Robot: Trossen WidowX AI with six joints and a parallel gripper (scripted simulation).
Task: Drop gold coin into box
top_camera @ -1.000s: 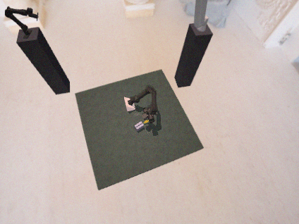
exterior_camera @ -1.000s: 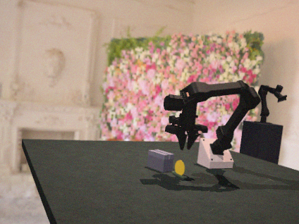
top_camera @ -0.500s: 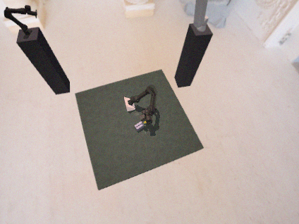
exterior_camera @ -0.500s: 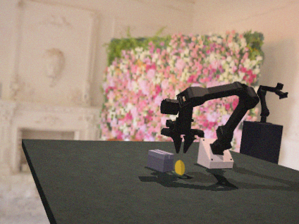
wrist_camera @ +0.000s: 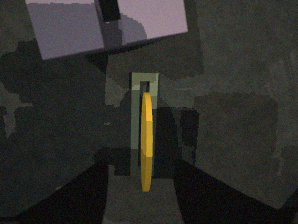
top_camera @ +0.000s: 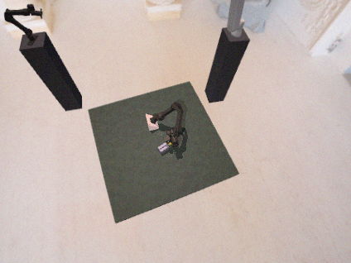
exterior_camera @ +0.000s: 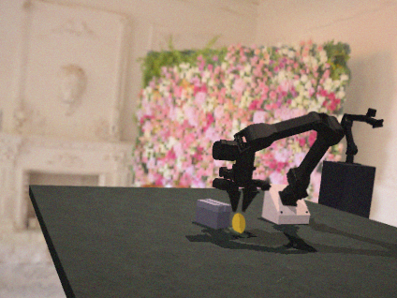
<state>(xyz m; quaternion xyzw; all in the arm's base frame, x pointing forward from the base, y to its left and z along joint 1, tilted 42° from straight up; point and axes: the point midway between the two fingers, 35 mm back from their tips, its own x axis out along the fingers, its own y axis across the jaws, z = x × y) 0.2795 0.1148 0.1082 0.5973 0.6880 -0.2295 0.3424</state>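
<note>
Right now the gold coin is 40 mm below my gripper tip.
</note>
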